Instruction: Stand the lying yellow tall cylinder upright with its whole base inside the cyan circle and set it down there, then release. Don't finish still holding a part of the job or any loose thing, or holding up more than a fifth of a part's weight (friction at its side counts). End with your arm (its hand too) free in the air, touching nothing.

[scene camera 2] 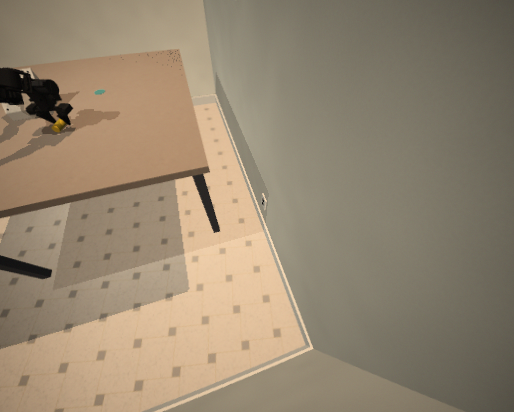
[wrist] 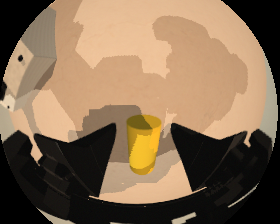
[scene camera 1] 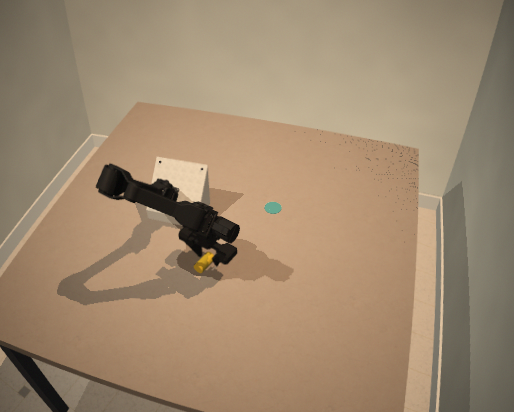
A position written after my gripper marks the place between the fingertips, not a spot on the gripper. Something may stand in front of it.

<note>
In view: my gripper (scene camera 1: 208, 260) and a yellow tall cylinder (wrist: 143, 131).
My gripper also shows in scene camera 2 (scene camera 2: 63, 124) and in the wrist view (wrist: 144, 127).
</note>
